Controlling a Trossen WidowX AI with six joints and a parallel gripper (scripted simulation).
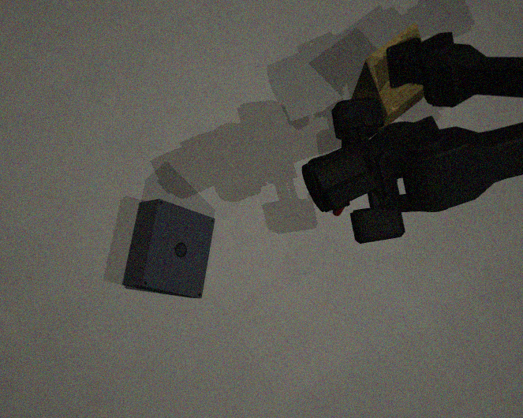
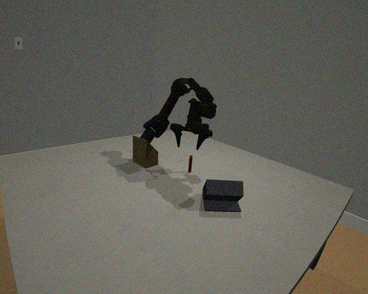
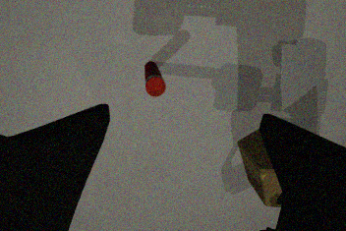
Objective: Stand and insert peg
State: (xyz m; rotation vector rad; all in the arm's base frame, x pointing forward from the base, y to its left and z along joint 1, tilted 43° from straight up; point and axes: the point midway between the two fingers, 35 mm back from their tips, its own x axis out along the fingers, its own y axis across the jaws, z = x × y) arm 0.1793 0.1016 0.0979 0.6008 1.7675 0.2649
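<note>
The peg is 1 cm ahead of my gripper tip, 1 cm to the left of it and 6 cm below it. From my gripper tip the other things lie so: dark sloped panel: 28 cm ahead, 4 cm to the right, 7 cm below.
</note>
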